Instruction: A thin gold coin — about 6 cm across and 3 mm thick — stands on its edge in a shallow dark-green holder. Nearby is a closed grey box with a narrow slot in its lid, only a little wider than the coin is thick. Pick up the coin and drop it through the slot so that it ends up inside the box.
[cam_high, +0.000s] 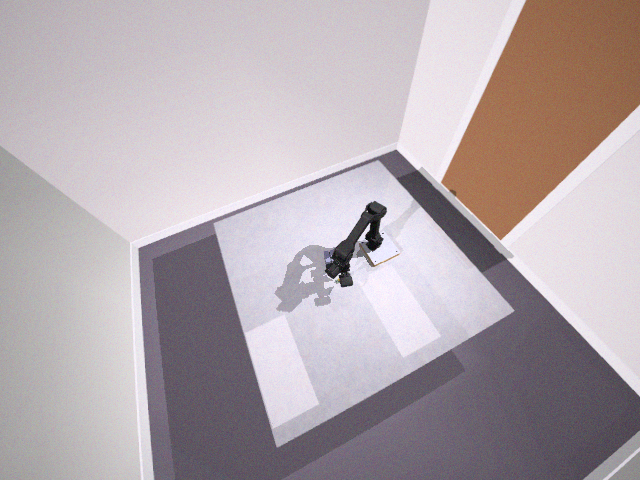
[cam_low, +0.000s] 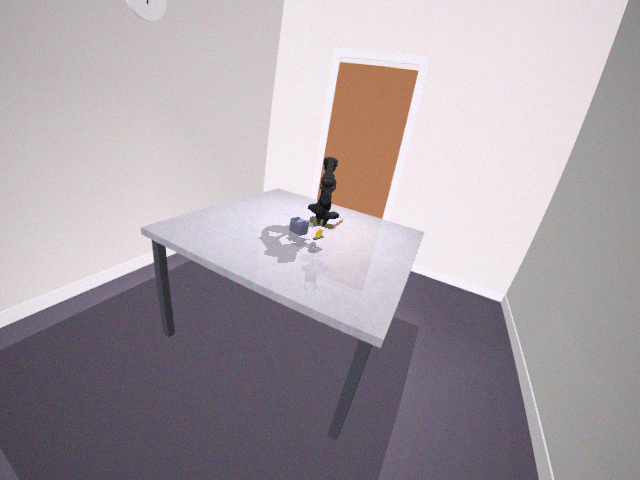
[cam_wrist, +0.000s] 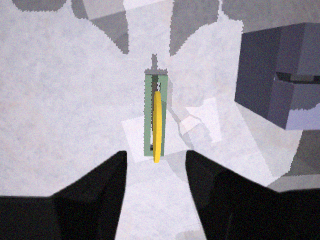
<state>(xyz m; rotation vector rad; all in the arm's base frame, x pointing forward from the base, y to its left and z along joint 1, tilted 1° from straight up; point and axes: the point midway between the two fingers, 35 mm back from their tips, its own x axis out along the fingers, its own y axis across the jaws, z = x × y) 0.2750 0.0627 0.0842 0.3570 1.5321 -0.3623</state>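
Right now my gripper tip is 5 cm above the gold coin.
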